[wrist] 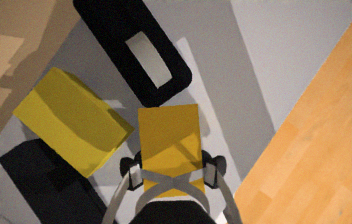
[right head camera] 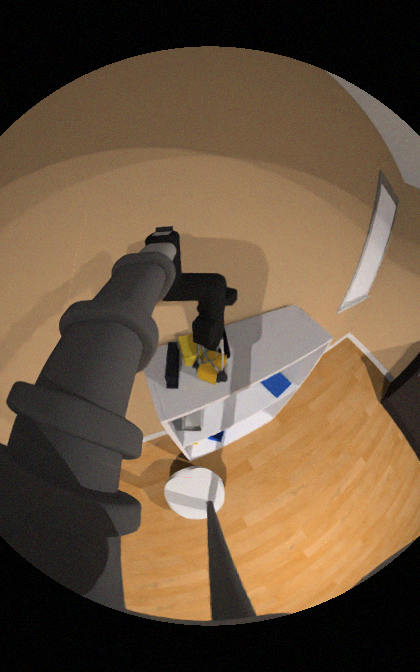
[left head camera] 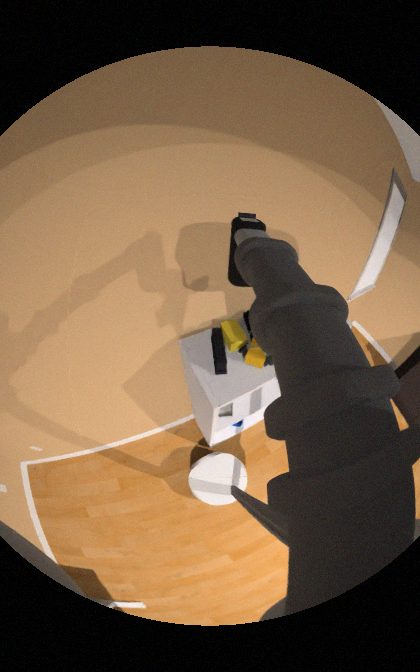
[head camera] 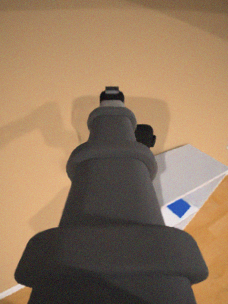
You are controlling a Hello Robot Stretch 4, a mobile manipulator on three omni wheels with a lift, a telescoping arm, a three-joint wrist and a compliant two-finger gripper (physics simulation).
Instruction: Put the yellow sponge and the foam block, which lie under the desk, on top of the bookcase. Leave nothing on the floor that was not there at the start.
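Places are measured from the robot's base along level axes (x ahead, y left, z up), in metres.
Pixels of known places: gripper, fingertip midpoint: (wrist: 173,162).
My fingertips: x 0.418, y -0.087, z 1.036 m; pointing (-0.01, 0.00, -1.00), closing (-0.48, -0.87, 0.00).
Behind a point stands the place of what it marks.
The yellow sponge (left head camera: 233,335) (right head camera: 188,349) (wrist: 72,122) {y -0.025, x 0.513, z 1.077 m} lies on top of the white bookcase (head camera: 192,162) {y -0.473, x 0.651, z 1.032 m} (left head camera: 200,357) (right head camera: 290,325) (wrist: 310,45) {y -0.307, x 0.456, z 1.032 m}. My gripper (left head camera: 256,356) (right head camera: 209,370) (wrist: 173,162) {y -0.087, x 0.418, z 1.036 m} is shut on the orange-yellow foam block (left head camera: 255,359) (right head camera: 206,375) (wrist: 170,135) {y -0.104, x 0.452, z 1.081 m}, with one fingertip on each side. The block is over the bookcase top, to the right of the sponge in the wrist view. Its height above the top is hard to tell. In the head camera view the arm hides the gripper and both yellow things.
A black upright thing (left head camera: 219,351) (right head camera: 172,365) (wrist: 30,172) {y 0.031, x 0.490, z 1.086 m} stands beside the sponge. A black object with a pale window (wrist: 110,45) {y -0.093, x 0.575, z 1.044 m} lies close beyond the block. Blue things (head camera: 179,207) {y -0.506, x 0.601, z 0.624 m} (right head camera: 276,384) are in the shelves. A white round stool (left head camera: 218,478) (right head camera: 194,492) stands in front.
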